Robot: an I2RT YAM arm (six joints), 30 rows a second.
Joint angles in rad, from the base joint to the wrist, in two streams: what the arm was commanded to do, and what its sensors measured. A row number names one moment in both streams.
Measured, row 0: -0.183 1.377 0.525 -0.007 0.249 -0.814
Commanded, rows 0 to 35: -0.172 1.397 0.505 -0.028 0.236 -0.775; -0.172 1.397 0.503 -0.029 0.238 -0.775; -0.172 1.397 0.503 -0.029 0.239 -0.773; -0.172 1.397 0.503 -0.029 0.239 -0.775; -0.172 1.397 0.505 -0.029 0.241 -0.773; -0.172 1.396 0.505 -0.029 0.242 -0.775; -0.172 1.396 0.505 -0.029 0.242 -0.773; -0.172 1.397 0.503 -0.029 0.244 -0.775; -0.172 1.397 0.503 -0.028 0.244 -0.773; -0.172 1.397 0.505 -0.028 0.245 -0.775; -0.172 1.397 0.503 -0.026 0.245 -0.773; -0.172 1.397 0.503 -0.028 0.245 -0.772; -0.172 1.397 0.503 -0.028 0.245 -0.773; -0.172 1.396 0.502 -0.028 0.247 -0.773; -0.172 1.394 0.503 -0.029 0.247 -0.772; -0.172 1.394 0.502 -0.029 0.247 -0.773; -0.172 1.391 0.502 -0.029 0.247 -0.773; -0.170 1.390 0.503 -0.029 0.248 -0.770; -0.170 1.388 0.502 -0.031 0.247 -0.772; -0.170 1.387 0.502 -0.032 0.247 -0.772; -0.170 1.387 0.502 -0.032 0.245 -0.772; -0.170 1.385 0.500 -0.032 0.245 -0.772; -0.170 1.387 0.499 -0.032 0.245 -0.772; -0.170 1.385 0.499 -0.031 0.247 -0.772; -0.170 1.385 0.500 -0.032 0.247 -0.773; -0.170 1.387 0.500 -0.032 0.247 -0.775; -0.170 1.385 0.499 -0.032 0.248 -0.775; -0.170 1.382 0.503 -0.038 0.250 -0.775; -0.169 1.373 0.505 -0.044 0.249 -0.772; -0.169 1.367 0.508 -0.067 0.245 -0.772; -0.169 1.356 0.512 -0.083 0.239 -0.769; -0.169 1.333 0.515 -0.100 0.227 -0.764; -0.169 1.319 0.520 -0.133 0.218 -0.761; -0.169 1.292 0.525 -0.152 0.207 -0.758; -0.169 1.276 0.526 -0.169 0.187 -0.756; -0.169 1.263 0.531 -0.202 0.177 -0.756
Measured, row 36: -0.178 1.334 0.525 -0.084 0.236 -0.790
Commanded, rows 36 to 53: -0.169 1.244 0.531 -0.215 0.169 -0.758; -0.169 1.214 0.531 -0.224 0.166 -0.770; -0.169 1.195 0.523 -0.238 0.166 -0.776; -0.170 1.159 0.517 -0.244 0.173 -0.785; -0.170 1.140 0.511 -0.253 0.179 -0.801; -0.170 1.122 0.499 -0.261 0.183 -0.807; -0.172 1.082 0.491 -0.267 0.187 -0.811; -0.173 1.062 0.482 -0.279 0.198 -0.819; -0.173 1.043 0.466 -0.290 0.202 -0.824; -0.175 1.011 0.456 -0.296 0.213 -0.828; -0.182 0.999 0.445 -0.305 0.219 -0.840; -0.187 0.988 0.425 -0.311 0.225 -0.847; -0.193 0.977 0.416 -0.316 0.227 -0.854; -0.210 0.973 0.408 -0.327 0.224 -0.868; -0.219 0.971 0.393 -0.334 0.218 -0.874; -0.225 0.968 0.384 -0.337 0.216 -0.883; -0.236 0.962 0.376 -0.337 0.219 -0.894; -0.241 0.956 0.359 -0.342 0.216 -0.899
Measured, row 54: -0.214 0.979 0.400 -0.310 0.204 -0.850
